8 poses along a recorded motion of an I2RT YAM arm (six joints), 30 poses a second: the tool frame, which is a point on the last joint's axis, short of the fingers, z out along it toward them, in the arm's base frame.
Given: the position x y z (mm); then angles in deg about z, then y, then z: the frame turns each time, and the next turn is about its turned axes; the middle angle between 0 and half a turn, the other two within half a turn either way.
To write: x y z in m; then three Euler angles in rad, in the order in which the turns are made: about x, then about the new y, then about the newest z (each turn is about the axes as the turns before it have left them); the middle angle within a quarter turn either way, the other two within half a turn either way. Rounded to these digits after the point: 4 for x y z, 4 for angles.
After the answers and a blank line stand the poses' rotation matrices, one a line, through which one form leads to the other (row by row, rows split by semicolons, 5 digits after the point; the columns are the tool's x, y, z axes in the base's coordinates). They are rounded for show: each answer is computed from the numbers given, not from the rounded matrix.
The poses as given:
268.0, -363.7, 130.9, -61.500, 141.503, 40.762
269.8, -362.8, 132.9, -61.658, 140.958, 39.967
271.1, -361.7, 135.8, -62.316, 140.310, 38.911
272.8, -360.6, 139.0, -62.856, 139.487, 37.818
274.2, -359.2, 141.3, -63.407, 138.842, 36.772
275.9, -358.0, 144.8, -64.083, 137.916, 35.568
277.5, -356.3, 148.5, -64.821, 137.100, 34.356
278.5, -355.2, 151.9, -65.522, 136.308, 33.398
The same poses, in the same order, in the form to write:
0.2680, -0.3637, 0.1309, 2.5316, 0.3016, -1.2612
0.2698, -0.3628, 0.1329, 2.5217, 0.3037, -1.2700
0.2711, -0.3617, 0.1358, 2.5078, 0.3012, -1.2754
0.2728, -0.3606, 0.1390, 2.4915, 0.3009, -1.2824
0.2742, -0.3592, 0.1413, 2.4781, 0.2991, -1.2894
0.2759, -0.3580, 0.1448, 2.4594, 0.2973, -1.2961
0.2775, -0.3563, 0.1485, 2.4424, 0.2938, -1.3028
0.2785, -0.3552, 0.1519, 2.4259, 0.2903, -1.3059

0.29094 0.90947 0.29702; 0.83250 -0.08766 -0.54704; -0.47148 0.40642 -0.78264
0.28276 0.91139 0.29903; 0.82885 -0.07525 -0.55438; -0.48276 0.40461 -0.77668
0.27802 0.91360 0.29671; 0.82205 -0.06650 -0.56552; -0.49694 0.40113 -0.76951
0.27162 0.91563 0.29638; 0.81417 -0.05441 -0.57807; -0.51318 0.39832 -0.76026
0.26533 0.91804 0.29462; 0.80727 -0.04445 -0.58851; -0.52718 0.39398 -0.75290
0.25931 0.92030 0.29293; 0.79721 -0.03275 -0.60281; -0.54517 0.38985 -0.74216
0.25342 0.92299 0.28961; 0.78738 -0.02289 -0.61604; -0.56197 0.38415 -0.73254
0.25085 0.92474 0.28622; 0.77748 -0.01632 -0.62869; -0.57671 0.38024 -0.72306

